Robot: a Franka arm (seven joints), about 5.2 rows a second.
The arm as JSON. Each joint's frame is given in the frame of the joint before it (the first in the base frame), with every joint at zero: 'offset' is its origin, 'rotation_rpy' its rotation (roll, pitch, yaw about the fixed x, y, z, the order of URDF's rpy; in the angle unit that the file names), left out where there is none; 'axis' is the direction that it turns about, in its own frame. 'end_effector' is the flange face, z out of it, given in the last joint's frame.
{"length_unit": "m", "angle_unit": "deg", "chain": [
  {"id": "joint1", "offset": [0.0, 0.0, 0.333], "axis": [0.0, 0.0, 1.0]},
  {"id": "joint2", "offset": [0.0, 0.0, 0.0], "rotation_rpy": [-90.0, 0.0, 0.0], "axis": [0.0, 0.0, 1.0]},
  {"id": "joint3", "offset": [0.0, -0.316, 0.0], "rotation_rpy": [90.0, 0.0, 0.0], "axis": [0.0, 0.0, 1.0]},
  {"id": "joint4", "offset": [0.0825, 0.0, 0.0], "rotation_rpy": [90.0, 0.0, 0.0], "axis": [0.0, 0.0, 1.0]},
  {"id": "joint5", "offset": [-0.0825, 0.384, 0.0], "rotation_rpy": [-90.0, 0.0, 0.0], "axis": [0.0, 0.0, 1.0]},
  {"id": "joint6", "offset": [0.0, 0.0, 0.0], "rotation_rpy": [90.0, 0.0, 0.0], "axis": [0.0, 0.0, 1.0]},
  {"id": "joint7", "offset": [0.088, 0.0, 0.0], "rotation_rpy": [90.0, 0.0, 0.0], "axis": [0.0, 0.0, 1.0]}
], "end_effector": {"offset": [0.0, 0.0, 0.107]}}
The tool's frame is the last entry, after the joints.
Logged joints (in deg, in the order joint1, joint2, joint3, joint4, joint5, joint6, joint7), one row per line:
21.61, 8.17, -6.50, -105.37, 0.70, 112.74, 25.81
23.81, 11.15, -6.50, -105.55, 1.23, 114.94, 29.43
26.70, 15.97, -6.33, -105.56, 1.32, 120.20, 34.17
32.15, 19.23, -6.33, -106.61, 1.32, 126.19, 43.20
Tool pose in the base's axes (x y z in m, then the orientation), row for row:
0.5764, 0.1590, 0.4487, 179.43, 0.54, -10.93
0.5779, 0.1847, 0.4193, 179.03, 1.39, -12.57
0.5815, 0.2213, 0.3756, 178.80, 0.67, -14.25
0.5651, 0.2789, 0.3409, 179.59, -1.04, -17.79
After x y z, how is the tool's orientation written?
As angles about the fixed x, y, z axes (roll, pitch, yaw), in degrees.
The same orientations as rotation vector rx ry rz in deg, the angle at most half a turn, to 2 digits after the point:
178.67, -17.09, -0.93
178.10, -19.60, -2.33
177.51, -22.18, -1.27
177.27, -27.75, 1.51

